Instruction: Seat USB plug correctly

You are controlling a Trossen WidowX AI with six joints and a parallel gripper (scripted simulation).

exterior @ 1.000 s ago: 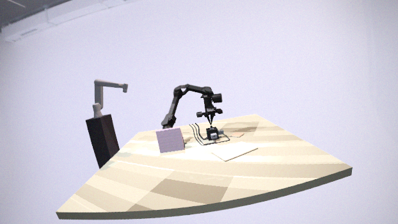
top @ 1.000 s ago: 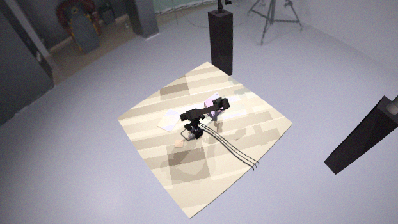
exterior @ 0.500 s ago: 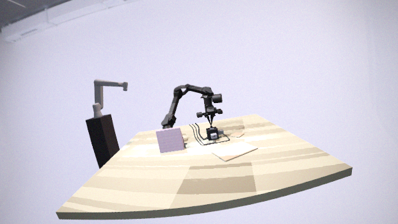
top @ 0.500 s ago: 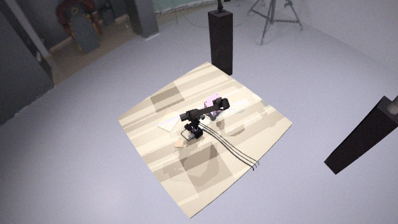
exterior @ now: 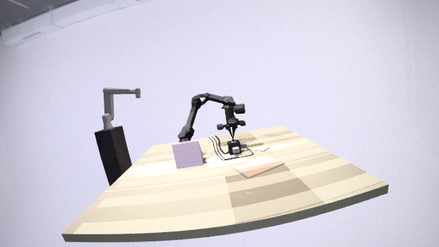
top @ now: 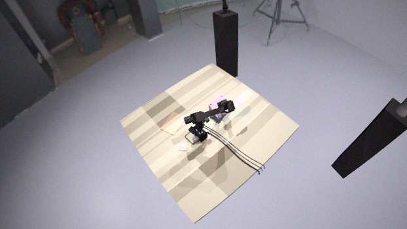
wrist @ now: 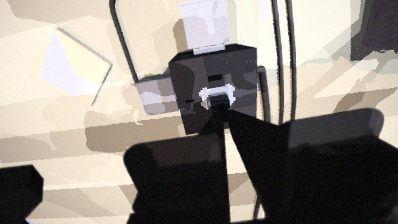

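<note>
Now: gripper tip 20 mm above the silver USB plug.
</note>
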